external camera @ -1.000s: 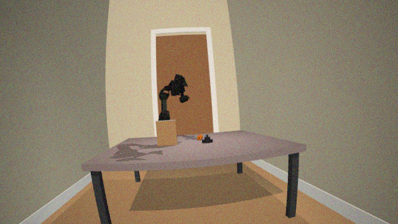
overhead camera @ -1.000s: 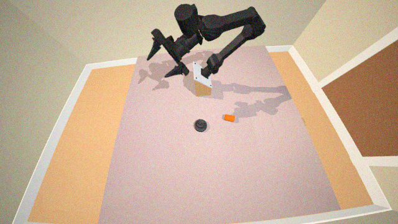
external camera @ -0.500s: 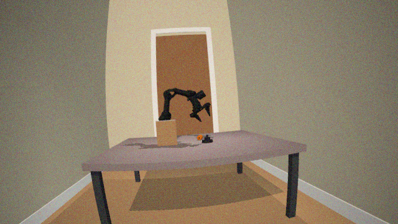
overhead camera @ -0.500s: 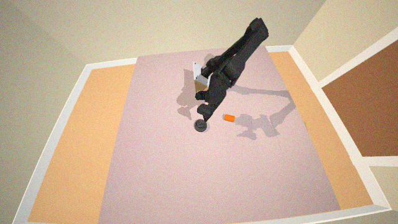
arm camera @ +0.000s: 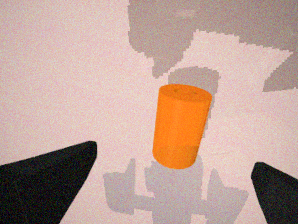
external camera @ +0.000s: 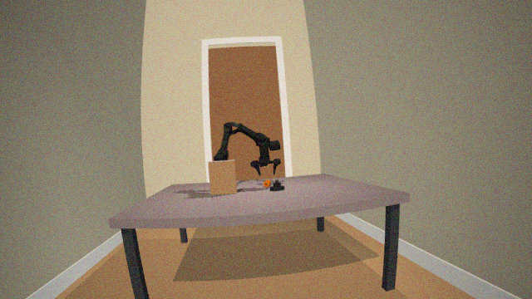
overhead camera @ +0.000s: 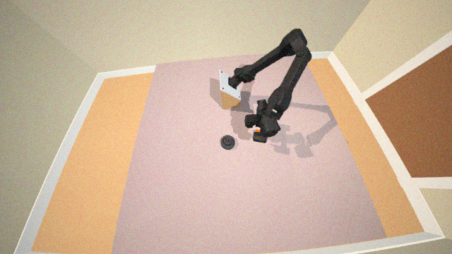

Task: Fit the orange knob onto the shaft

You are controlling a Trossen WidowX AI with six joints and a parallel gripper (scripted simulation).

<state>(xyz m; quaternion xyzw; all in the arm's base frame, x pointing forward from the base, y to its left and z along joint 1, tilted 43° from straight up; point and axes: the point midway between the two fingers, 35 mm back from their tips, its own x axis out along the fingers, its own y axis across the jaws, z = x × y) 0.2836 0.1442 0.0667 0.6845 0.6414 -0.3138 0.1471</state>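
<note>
The orange knob is 1 cm to the left of my gripper tip and 5 cm below it. From my gripper tip the other things lie so: dark pedestal 5 cm ahead, 19 cm to the right, 4 cm below.
</note>
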